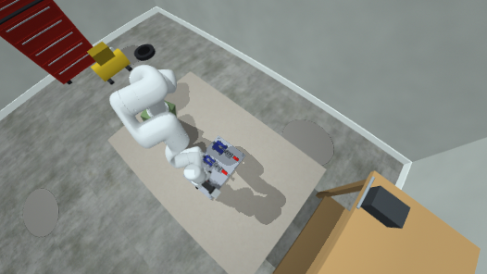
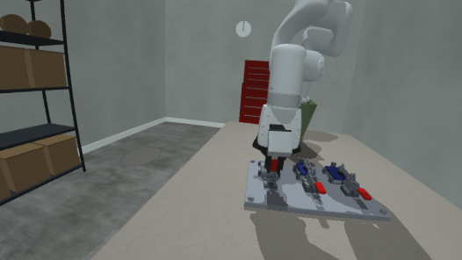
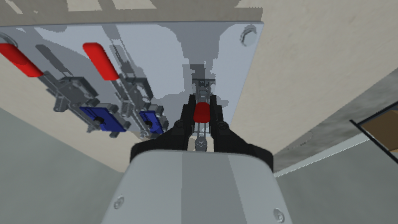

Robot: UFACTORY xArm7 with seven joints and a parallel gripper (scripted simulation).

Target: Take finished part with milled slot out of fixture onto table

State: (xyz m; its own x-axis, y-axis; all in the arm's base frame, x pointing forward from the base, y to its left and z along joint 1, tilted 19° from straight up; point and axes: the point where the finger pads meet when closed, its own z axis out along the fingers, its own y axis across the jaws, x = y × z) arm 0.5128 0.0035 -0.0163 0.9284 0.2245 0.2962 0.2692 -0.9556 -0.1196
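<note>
Right now my hand is 10 cm past the finished grey part, 5 cm above it and 3 cm to the left of it. From my hand the other things lie so: grey fixture plate (9 cm to the left, 7 cm below, 7 cm behind).
</note>
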